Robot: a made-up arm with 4 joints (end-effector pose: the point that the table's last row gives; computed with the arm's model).
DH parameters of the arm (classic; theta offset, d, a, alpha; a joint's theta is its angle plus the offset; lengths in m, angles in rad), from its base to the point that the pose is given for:
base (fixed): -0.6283 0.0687 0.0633 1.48
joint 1: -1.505 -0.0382 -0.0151 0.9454
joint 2: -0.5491 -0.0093 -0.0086 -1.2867
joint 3: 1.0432 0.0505 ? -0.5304
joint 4: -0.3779 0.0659 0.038 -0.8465
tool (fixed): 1.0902 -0.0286 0 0
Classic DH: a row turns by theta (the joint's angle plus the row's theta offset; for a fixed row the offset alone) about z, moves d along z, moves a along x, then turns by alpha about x.
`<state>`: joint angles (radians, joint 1 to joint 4).
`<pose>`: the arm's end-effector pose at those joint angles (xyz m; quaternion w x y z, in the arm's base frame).
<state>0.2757 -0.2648 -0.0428 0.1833</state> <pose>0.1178 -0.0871 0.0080 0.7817 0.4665 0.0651 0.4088</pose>
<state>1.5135 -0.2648 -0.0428 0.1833</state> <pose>0.1252 -0.0791 0.1269 0.8040 -0.0799 -0.1490 0.5701</pose>
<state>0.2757 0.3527 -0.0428 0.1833</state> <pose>0.1050 -0.1176 0.0712 0.9108 0.2119 0.1422 0.3246</pose>
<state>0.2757 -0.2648 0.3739 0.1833</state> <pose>0.1228 -0.1007 0.0277 0.8341 0.3721 -0.1118 0.3914</pose>
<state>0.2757 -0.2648 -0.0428 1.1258</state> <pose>0.1418 -0.0879 0.0395 0.7244 0.2638 -0.3285 0.5457</pose>
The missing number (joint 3, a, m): 0.0261
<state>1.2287 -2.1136 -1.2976 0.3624</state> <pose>0.0760 0.0700 -0.0206 0.0697 -0.4276 -0.4116 -0.8018</pose>
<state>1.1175 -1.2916 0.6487 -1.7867</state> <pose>0.1134 -0.0538 0.0065 0.5215 0.5804 0.5143 0.3559</pose>
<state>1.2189 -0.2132 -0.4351 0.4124</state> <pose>0.1384 -0.0862 0.0875 0.8143 0.0775 -0.0067 0.5752</pose>
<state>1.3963 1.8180 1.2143 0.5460</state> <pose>-0.0131 0.1018 0.0820 0.0992 -0.9850 -0.0867 0.1117</pose>
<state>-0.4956 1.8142 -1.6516 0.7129</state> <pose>0.0606 -0.1000 0.1383 0.6555 0.2135 0.7070 -0.1581</pose>
